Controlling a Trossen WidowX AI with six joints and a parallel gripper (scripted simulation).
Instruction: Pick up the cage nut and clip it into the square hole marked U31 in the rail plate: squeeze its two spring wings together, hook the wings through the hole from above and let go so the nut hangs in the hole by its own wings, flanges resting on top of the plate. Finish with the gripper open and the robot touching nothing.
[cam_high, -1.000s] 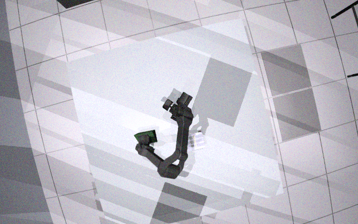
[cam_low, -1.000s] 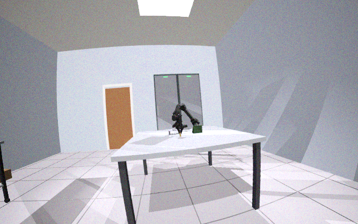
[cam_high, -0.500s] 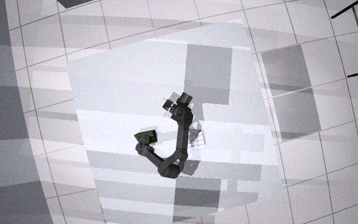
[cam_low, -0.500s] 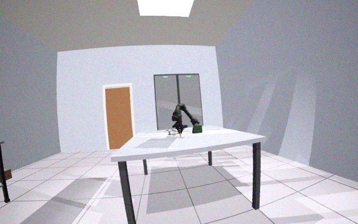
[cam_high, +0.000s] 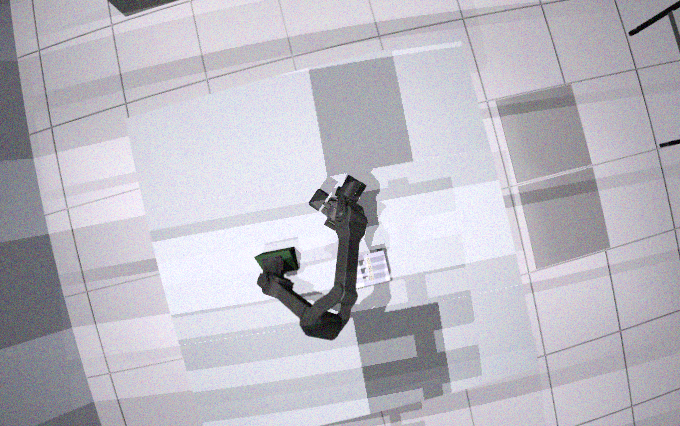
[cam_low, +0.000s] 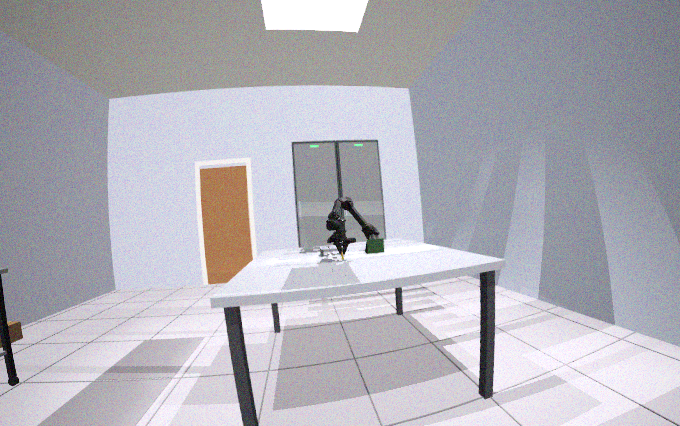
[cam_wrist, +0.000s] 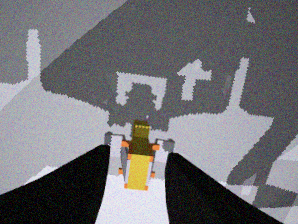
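Now: gripper tip 10 mm above the cage nut.
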